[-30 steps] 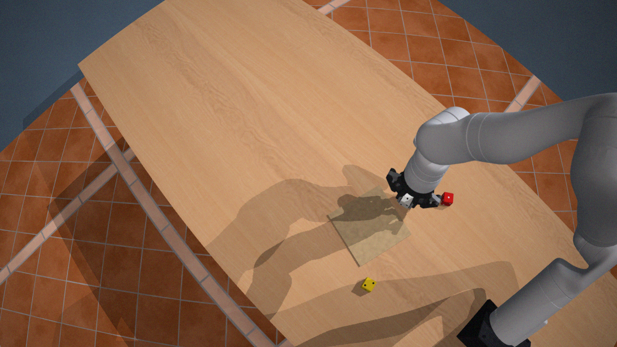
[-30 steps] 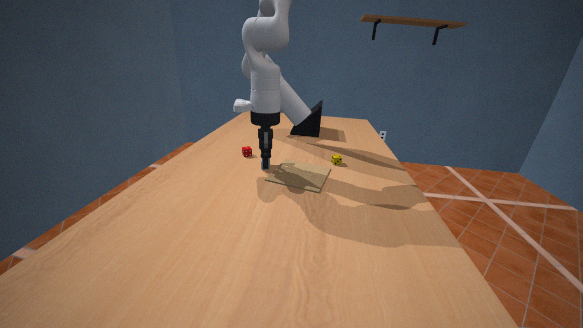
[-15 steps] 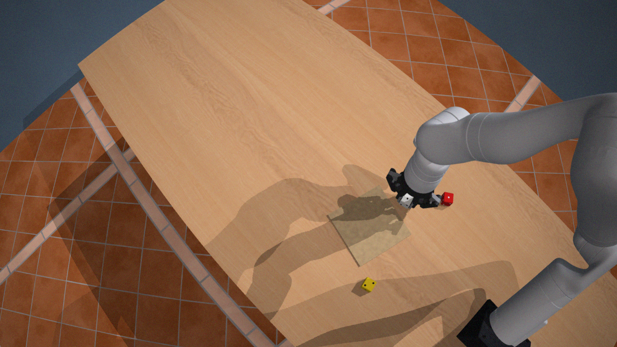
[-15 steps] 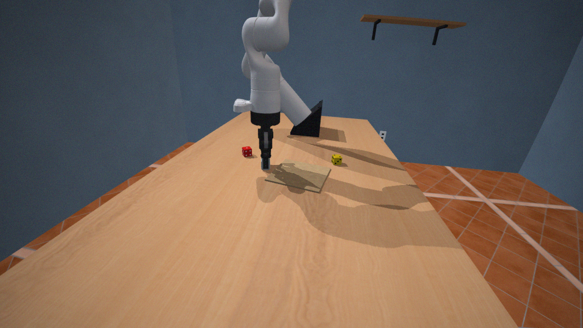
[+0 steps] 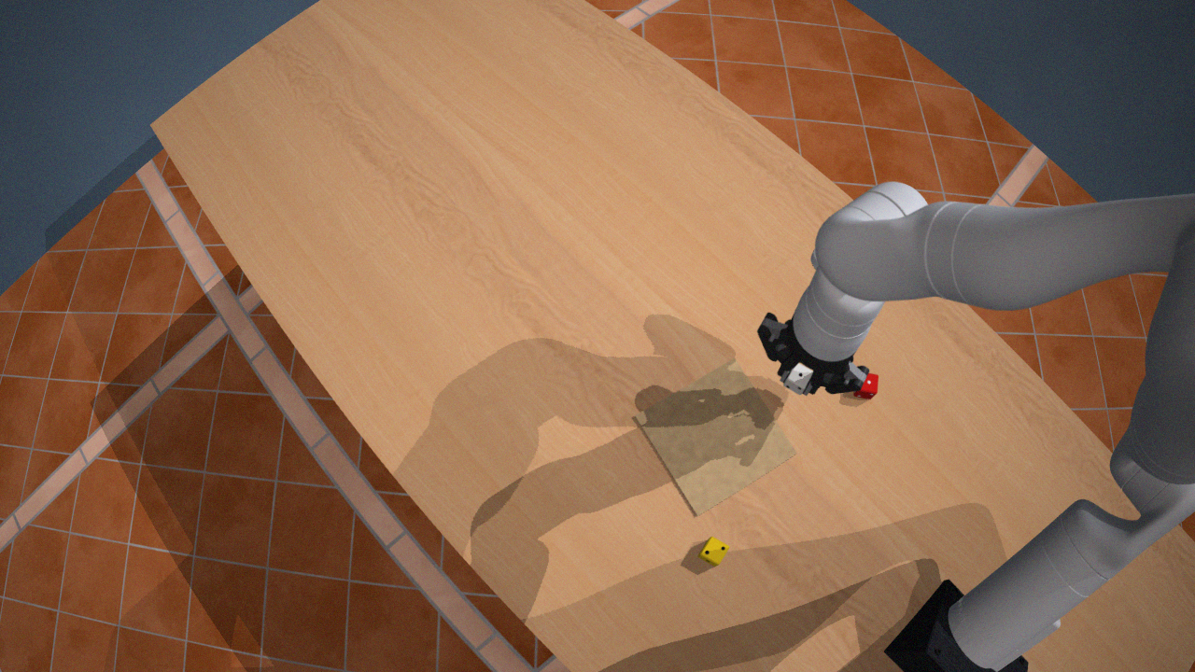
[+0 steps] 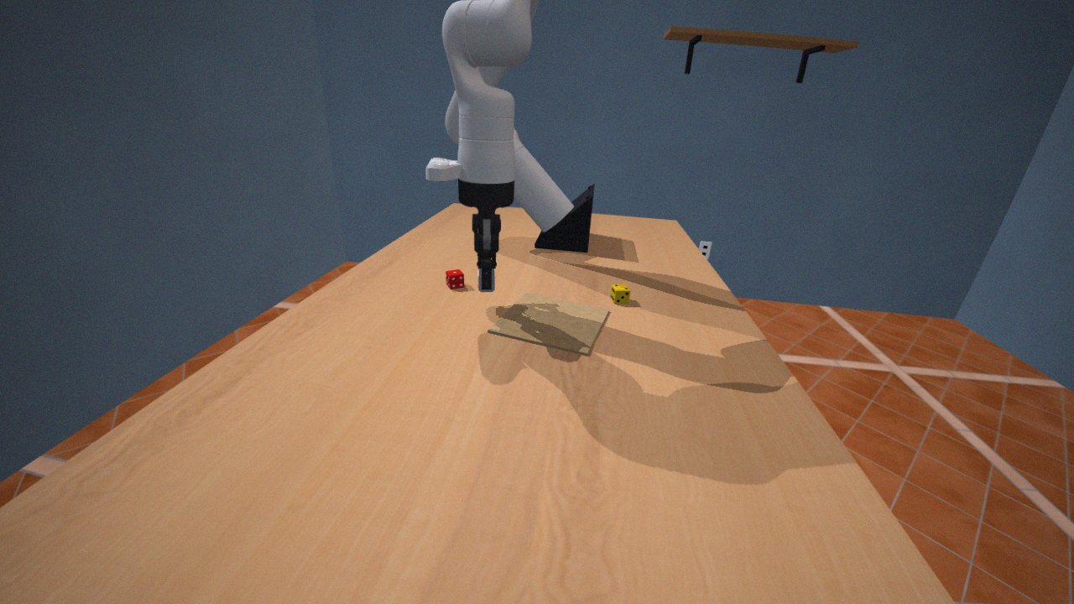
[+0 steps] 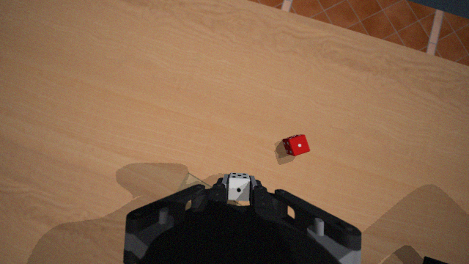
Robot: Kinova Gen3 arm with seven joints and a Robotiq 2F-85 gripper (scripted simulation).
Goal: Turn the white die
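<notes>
My hand is 10 cm to the right of the tan mat, 5 cm above it and 4 cm short of it. Round my hand: white die: 1 cm below; yellow die: 21 cm to the left, 4 cm below, 4 cm behind; red die: 8 cm behind, 6 cm to the right, 4 cm below.
</notes>
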